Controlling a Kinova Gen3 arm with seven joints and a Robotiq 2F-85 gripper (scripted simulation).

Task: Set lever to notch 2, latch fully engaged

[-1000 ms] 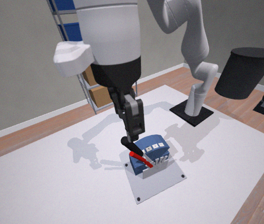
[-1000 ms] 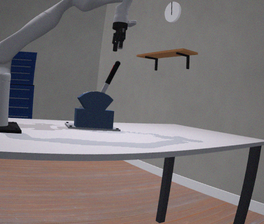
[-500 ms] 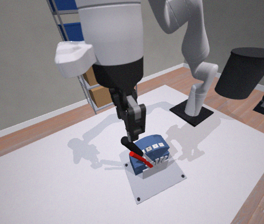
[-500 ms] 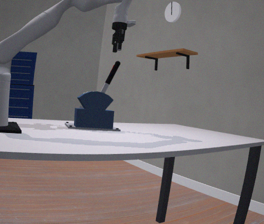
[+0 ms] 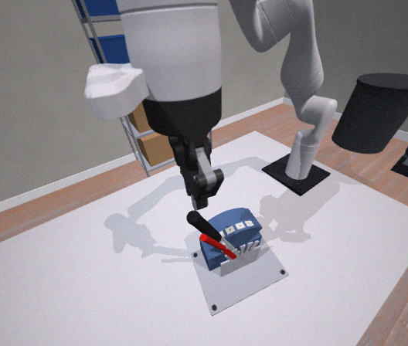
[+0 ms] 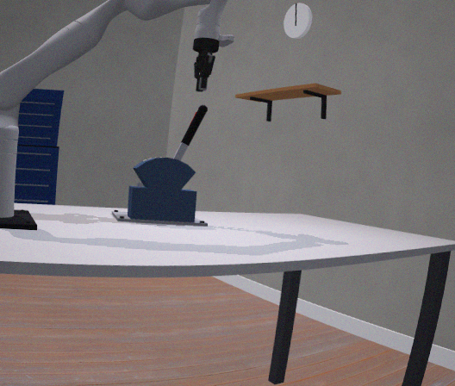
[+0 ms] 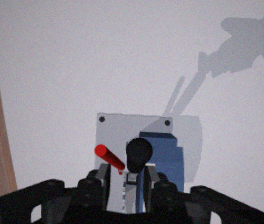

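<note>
Now: the red bar 200 mm below my hand, 40 mm behind it and 20 mm to the left of it.
</note>
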